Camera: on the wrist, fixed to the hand. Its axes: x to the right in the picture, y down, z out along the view.
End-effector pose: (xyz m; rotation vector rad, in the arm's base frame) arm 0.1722 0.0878 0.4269 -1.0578 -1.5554 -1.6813
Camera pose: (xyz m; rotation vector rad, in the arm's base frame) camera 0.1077 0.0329 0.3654 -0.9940 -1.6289 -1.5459
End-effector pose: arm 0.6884 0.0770 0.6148 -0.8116 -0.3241 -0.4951
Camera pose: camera 0.6298 -0.0096 0.6100 -0.6830 -0.3435 -0.4565
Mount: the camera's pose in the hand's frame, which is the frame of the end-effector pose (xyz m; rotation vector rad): -0.0258 -0.0792 -0.0634 0.1333 0.0041 0.0146
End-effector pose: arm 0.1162 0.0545 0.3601 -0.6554 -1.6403 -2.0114
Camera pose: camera 0.0825 0.0081 0.2725 -0.6126 -1.7445 -1.8729
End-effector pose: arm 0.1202 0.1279 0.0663 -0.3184 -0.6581 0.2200
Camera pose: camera 0.1481 0.0327 0.0328 -0.1957 -0.6340 0.2758
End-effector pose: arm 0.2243 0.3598 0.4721 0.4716 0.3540 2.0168
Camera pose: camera 0.2667 0.3705 0.3770 0.5541 0.4909 2.0165
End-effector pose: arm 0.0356 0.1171 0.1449 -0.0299 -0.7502 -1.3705
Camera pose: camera -0.0054 0.0931 0.0516 0.0723 -0.8349 -1.3038
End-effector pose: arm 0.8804 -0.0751 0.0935 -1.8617 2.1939 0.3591
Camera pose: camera 0.9611 -0.0851 0.1594 -1.7785 2.1779 0.2063
